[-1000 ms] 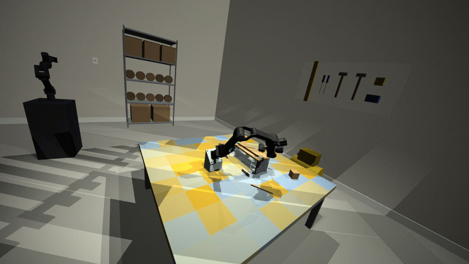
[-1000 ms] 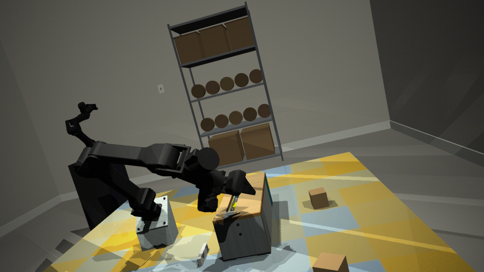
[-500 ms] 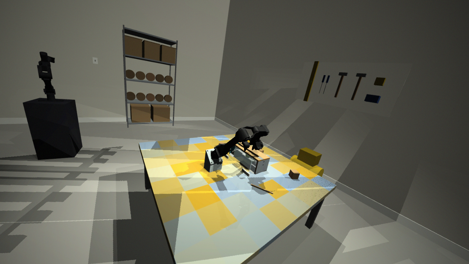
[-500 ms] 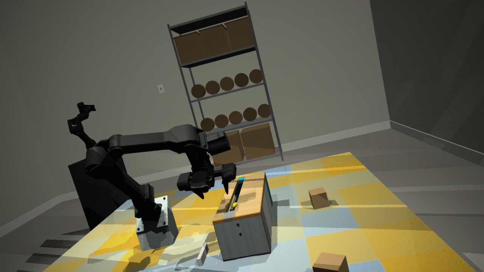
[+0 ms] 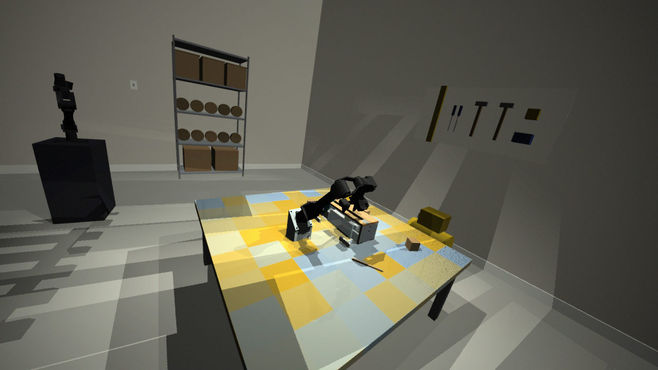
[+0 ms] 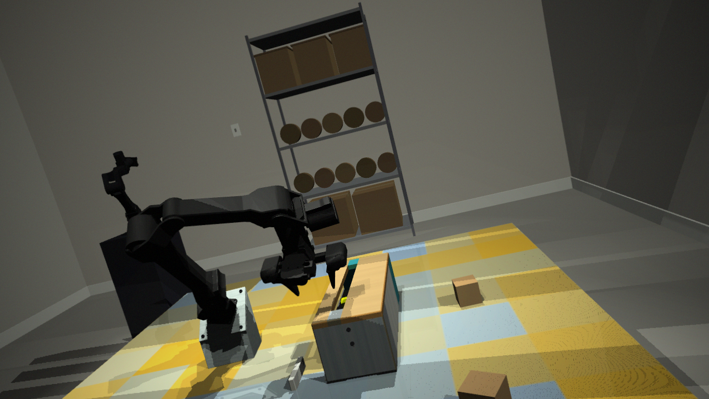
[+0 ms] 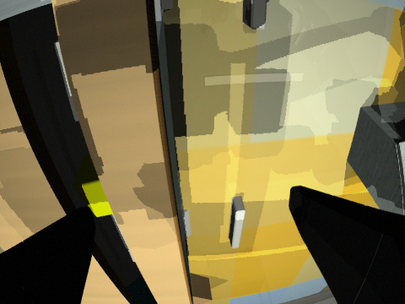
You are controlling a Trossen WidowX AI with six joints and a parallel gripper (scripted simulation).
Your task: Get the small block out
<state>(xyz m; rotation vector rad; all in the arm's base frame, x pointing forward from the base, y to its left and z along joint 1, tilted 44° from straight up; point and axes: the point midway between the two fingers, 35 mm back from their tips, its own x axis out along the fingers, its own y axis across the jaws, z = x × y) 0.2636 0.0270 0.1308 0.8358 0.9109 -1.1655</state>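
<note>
My gripper tip is 6 cm above the yellow-green block, 5 cm to the right of it and 5 cm short of it. The rest, counted from my gripper tip: thin stick: 29 cm to the right, 15 cm below, 5 cm behind; then box: 9 cm below, 7 cm to the left, 3 cm ahead.
</note>
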